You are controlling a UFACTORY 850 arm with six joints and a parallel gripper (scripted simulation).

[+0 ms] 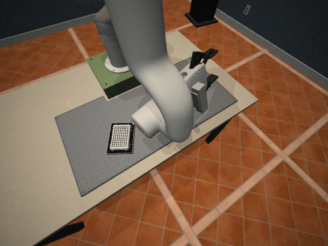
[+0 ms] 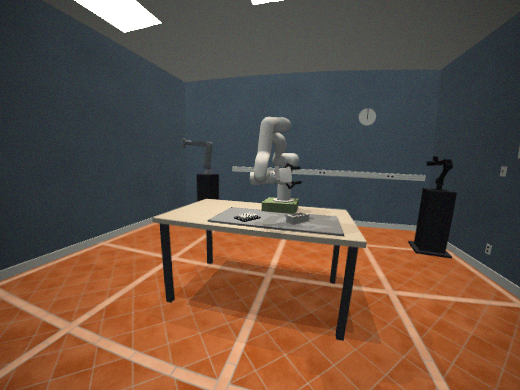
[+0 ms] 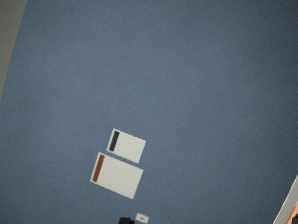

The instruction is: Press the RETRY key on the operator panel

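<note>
The operator panel lies 310 mm below my hand, 140 mm behind it and 40 mm to the right of it. Round my hand: white well plate (380 mm to the right, 330 mm below, 30 mm behind).
</note>
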